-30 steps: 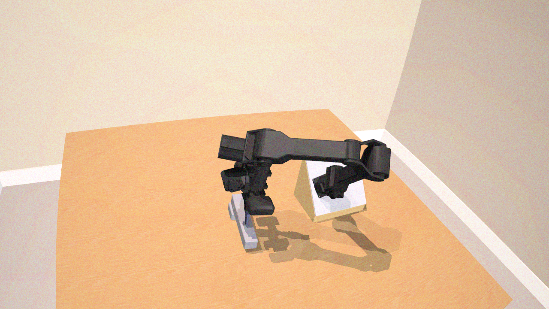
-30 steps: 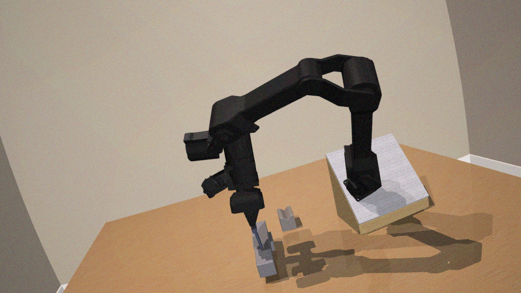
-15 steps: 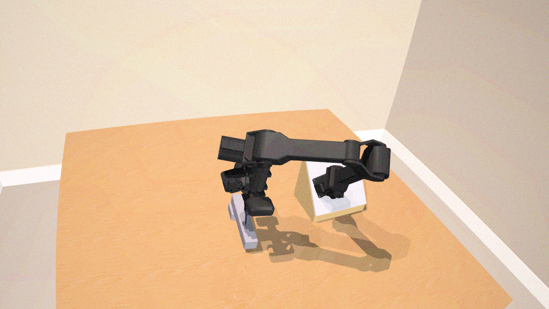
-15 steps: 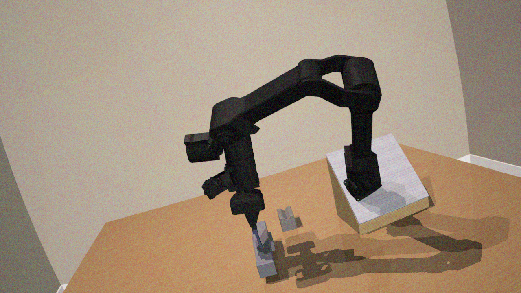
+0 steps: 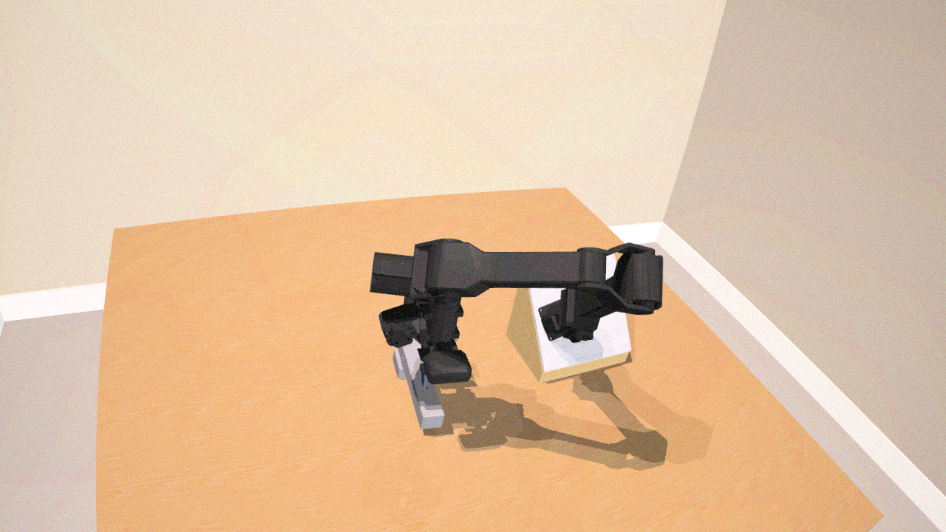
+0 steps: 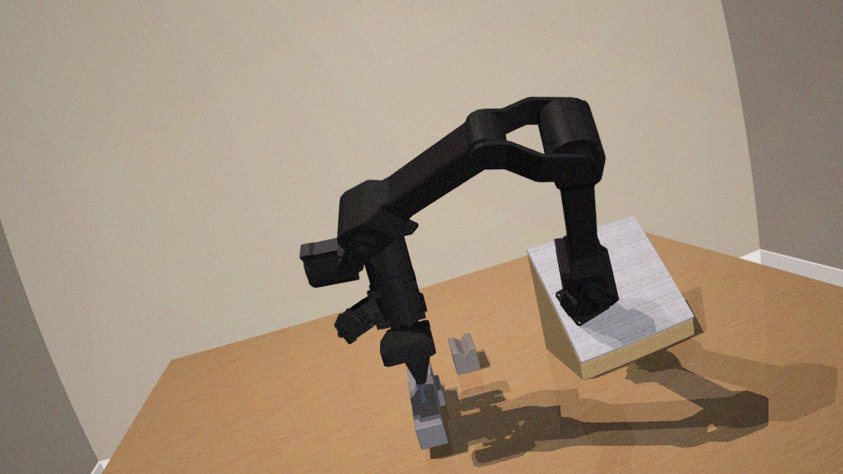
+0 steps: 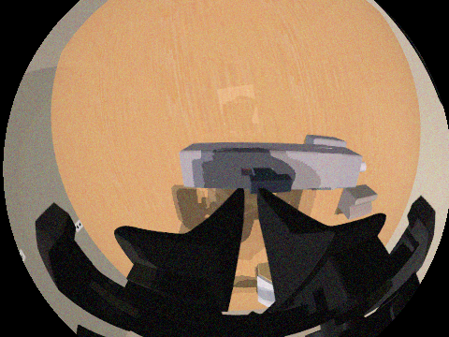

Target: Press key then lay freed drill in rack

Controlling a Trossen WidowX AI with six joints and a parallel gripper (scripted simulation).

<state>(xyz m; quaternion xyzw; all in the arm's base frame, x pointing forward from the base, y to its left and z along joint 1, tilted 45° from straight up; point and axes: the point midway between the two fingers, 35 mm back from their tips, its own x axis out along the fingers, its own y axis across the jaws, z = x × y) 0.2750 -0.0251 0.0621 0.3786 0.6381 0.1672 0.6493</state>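
My gripper tip is now 10 mm to the left of the blue key and 40 mm above it. Round my gripper tip: drill: 20 mm behind, 80 mm to the right, 40 mm below; grey holder block: 10 mm behind, 40 mm to the right, 50 mm below; grey rack: 120 mm behind, 180 mm to the right, 70 mm below.
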